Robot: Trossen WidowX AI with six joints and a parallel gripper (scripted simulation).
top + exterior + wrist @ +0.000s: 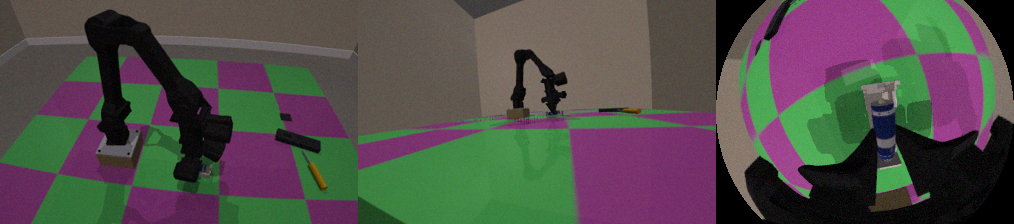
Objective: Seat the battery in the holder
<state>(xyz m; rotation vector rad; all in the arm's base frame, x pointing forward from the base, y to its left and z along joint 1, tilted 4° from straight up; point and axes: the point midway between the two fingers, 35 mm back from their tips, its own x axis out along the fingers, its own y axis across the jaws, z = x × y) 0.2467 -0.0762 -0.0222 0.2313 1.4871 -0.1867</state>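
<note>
The battery is 10 mm above my gripper tip. From my gripper tip the other things lie so: black remote control (370 mm ahead, 110 mm to the left); yellow-handled screwdriver (380 mm ahead); black battery door (380 mm ahead, 240 mm to the left, 10 mm below).
</note>
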